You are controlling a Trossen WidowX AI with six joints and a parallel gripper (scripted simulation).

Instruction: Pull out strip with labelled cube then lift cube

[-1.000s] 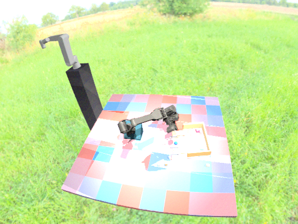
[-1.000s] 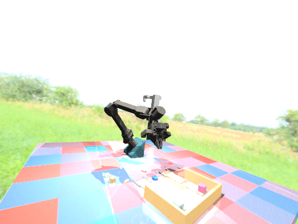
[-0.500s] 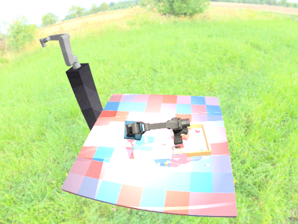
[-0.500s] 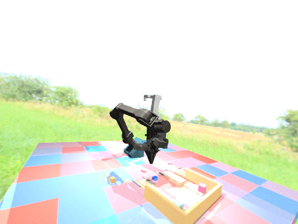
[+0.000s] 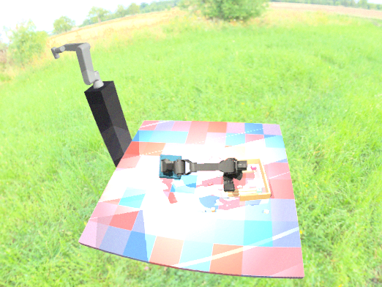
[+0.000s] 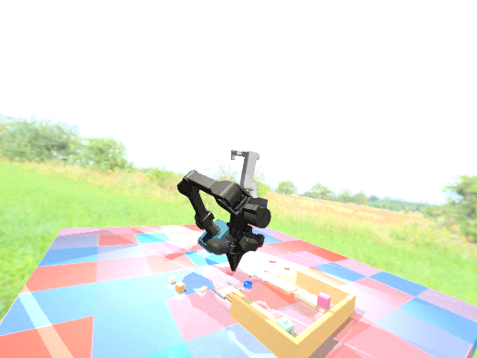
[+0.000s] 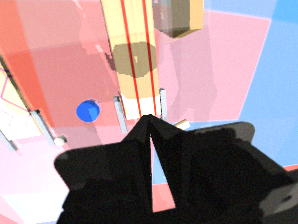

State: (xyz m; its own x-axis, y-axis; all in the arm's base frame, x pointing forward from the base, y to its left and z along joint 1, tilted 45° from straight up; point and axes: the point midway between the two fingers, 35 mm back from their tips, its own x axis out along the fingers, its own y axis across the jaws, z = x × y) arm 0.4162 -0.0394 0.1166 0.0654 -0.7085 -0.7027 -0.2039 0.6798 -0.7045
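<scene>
My gripper tip is now 9 cm short of the strip, 2 cm to the right of it and 7 cm above it. Also, from my gripper tip: blue disc 2 cm behind, 8 cm to the left, 7 cm below; then tan cube 7 cm behind, 14 cm to the right, 6 cm below.
</scene>
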